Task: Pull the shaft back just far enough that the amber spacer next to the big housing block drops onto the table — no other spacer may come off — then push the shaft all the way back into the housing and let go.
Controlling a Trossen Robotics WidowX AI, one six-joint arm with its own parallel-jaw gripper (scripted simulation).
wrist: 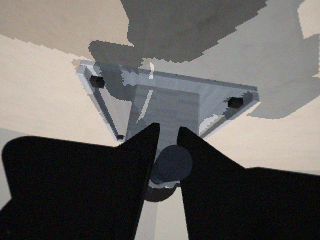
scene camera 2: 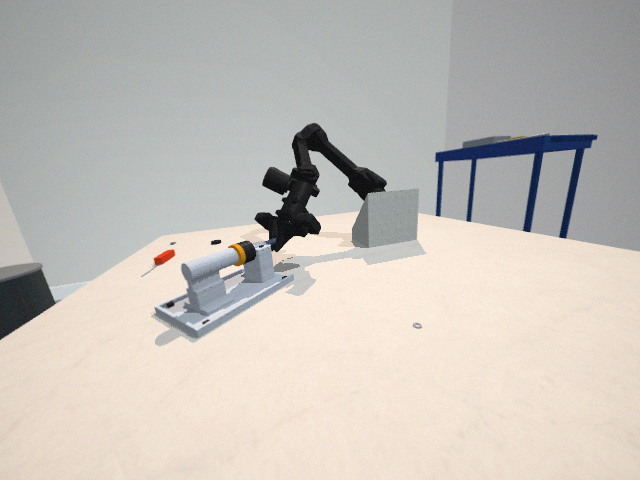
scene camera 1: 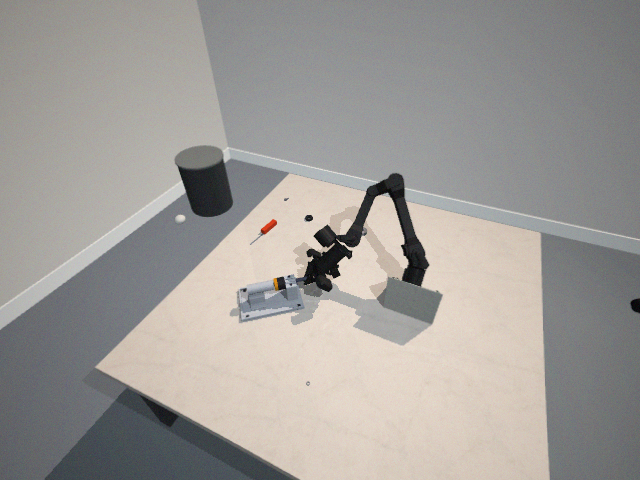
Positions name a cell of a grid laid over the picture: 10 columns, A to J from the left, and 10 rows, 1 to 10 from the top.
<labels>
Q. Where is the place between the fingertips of my gripper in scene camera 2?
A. At E6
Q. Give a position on a housing block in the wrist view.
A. At E5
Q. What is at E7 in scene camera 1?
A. A housing block.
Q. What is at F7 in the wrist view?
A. A thin dark shaft.
</labels>
